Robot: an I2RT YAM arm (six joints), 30 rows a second.
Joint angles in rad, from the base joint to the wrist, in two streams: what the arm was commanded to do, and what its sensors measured. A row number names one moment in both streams.
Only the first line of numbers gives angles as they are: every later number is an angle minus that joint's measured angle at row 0.
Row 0, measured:
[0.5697 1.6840 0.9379 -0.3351 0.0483 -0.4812]
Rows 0 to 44, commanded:
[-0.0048 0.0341 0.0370 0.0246 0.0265 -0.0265]
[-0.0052 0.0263 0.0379 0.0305 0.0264 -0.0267]
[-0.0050 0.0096 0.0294 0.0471 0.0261 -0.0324]
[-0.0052 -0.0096 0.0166 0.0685 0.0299 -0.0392]
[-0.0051 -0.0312 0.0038 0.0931 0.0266 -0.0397]
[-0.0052 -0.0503 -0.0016 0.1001 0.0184 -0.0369]
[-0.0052 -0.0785 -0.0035 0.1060 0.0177 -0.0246]
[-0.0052 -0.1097 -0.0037 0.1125 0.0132 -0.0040]
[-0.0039 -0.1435 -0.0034 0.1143 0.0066 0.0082]
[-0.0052 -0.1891 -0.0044 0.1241 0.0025 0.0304]
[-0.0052 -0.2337 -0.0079 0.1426 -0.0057 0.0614]
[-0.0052 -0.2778 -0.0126 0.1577 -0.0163 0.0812]
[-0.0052 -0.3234 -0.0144 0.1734 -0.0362 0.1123]
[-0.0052 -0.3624 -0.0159 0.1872 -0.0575 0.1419]
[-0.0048 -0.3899 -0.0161 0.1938 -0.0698 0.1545]
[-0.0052 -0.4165 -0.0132 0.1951 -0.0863 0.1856]
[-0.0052 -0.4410 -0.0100 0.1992 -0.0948 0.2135]
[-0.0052 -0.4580 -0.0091 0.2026 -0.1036 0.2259]
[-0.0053 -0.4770 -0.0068 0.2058 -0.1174 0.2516]
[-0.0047 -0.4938 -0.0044 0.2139 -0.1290 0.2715]
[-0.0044 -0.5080 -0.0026 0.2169 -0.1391 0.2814]
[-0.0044 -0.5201 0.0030 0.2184 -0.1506 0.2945]
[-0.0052 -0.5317 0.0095 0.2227 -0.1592 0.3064]
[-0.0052 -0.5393 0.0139 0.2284 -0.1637 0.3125]
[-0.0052 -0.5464 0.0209 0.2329 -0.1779 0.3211]
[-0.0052 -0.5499 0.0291 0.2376 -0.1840 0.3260]
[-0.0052 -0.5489 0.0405 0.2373 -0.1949 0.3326]
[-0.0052 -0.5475 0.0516 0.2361 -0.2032 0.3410]
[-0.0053 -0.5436 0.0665 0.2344 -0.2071 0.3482]
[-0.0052 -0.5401 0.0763 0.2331 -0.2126 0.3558]
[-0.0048 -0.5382 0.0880 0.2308 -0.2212 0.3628]
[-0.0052 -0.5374 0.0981 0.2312 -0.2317 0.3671]
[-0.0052 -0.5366 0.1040 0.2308 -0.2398 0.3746]
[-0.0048 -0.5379 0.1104 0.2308 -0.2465 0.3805]
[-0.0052 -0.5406 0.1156 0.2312 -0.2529 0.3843]
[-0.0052 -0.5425 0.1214 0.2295 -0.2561 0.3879]
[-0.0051 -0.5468 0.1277 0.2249 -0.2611 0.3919]
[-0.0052 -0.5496 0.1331 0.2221 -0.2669 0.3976]
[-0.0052 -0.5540 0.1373 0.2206 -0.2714 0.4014]
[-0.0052 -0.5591 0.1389 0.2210 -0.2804 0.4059]
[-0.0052 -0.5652 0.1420 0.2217 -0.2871 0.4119]
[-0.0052 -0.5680 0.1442 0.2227 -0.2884 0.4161]
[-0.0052 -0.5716 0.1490 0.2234 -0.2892 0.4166]
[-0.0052 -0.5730 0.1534 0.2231 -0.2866 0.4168]
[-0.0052 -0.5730 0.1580 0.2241 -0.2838 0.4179]
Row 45, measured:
[-0.0003 -0.5504 0.1171 0.2186 -0.2617 0.3971]
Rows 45 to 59, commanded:
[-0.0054 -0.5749 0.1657 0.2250 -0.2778 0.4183]
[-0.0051 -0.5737 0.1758 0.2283 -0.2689 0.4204]
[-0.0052 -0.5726 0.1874 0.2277 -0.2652 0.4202]
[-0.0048 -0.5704 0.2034 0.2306 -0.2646 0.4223]
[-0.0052 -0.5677 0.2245 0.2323 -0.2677 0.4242]
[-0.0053 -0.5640 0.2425 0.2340 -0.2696 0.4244]
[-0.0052 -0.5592 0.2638 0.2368 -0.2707 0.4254]
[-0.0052 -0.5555 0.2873 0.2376 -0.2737 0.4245]
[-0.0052 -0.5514 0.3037 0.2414 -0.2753 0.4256]
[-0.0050 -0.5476 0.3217 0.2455 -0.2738 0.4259]
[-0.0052 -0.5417 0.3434 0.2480 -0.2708 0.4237]
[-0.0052 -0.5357 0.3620 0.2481 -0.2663 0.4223]
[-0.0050 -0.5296 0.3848 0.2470 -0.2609 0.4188]
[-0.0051 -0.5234 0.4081 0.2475 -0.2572 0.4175]
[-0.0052 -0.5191 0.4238 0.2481 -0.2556 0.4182]
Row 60, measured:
[-0.0072 -0.5371 0.3791 0.2342 -0.2591 0.4158]
